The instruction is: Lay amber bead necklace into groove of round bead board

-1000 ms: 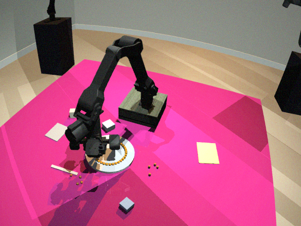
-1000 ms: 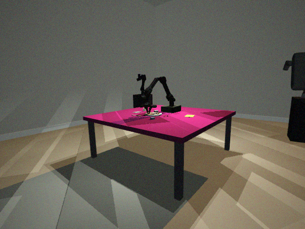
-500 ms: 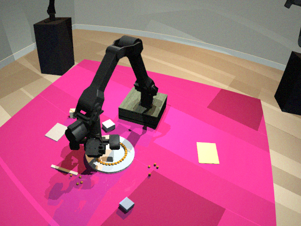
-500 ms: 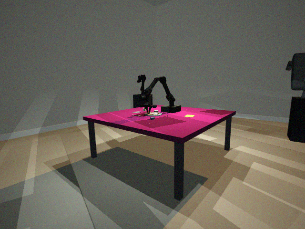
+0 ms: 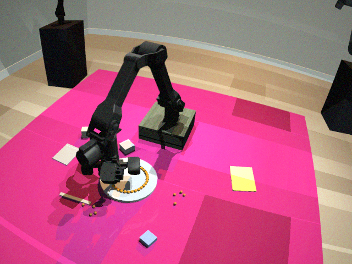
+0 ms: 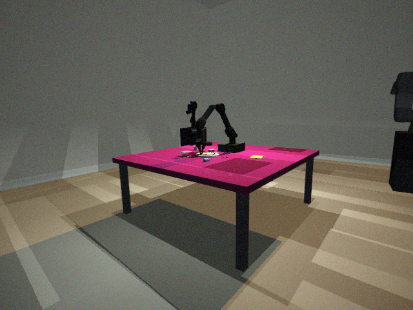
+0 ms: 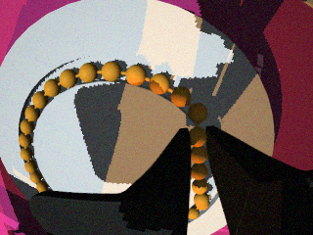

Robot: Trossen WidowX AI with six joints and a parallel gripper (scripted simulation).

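The round bead board lies 4 cm to the left of my gripper tip, 4 cm behind it and 1 cm below it. From my gripper tip the other things lie so: white block: 19 cm behind, 1 cm to the right; then red-handled tool: 17 cm behind, 11 cm to the right, 1 cm below; then white strip: 11 cm to the right, 9 cm ahead, 1 cm below.
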